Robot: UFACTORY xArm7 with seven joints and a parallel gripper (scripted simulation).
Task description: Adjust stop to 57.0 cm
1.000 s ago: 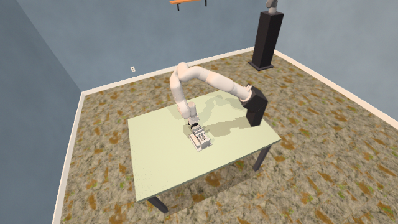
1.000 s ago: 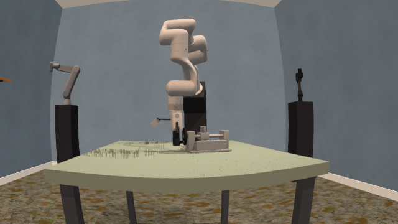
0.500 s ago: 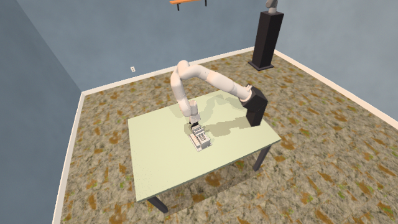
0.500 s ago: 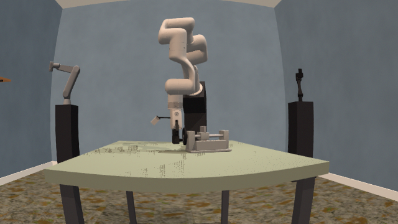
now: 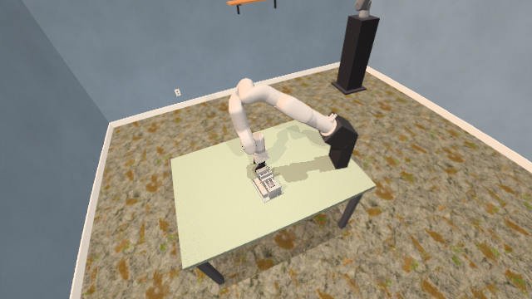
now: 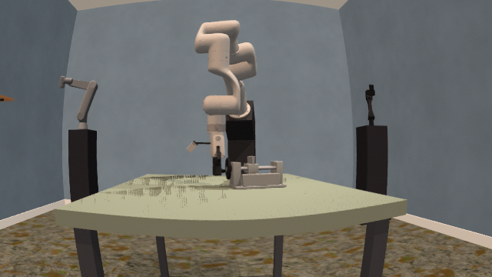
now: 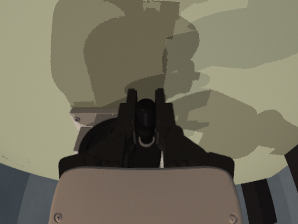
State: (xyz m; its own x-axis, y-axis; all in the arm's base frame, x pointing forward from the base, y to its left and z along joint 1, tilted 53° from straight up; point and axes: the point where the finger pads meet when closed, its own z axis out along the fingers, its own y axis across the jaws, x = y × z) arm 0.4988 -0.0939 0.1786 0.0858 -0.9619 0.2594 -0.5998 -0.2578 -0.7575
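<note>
Right now my hand is 14 cm to the right of the grey stop block, 2 cm below it and 2 cm short of it. The rest, counted from my hand: black handwheel: 2 cm to the left.
</note>
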